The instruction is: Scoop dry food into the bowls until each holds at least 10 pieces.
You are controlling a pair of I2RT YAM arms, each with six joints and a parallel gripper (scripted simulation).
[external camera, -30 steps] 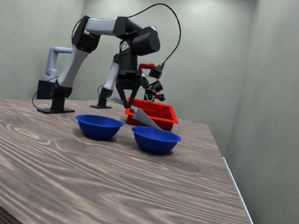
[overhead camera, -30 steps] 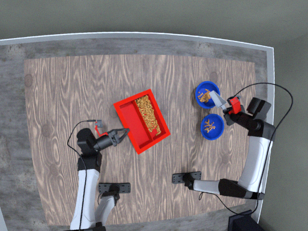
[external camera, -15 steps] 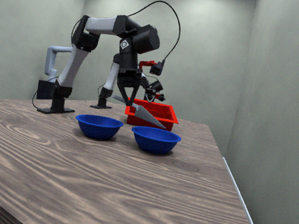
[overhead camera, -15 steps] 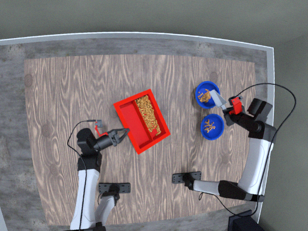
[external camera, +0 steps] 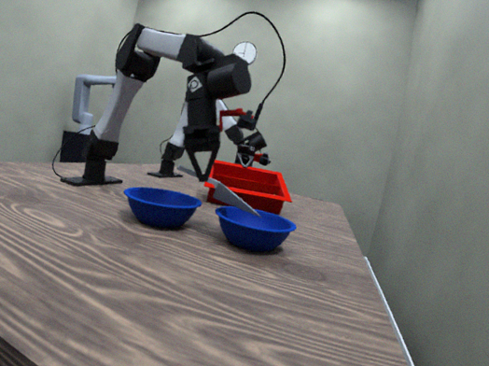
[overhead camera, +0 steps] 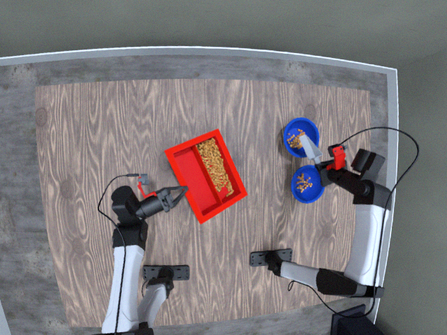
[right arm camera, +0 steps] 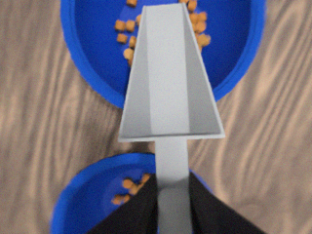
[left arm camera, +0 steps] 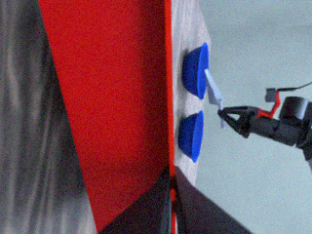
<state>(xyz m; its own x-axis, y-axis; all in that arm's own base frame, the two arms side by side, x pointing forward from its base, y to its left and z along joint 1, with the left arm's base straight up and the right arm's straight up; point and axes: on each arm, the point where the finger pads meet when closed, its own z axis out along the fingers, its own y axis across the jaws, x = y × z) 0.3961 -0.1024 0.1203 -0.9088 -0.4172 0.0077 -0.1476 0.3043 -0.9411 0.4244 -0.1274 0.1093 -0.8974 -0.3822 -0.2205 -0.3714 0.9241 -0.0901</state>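
My right gripper is now 40 mm short of the grey scoop, 20 mm above it and 10 mm to the right of it. Also, from my right hand: red box (420 mm to the left, 40 mm below).
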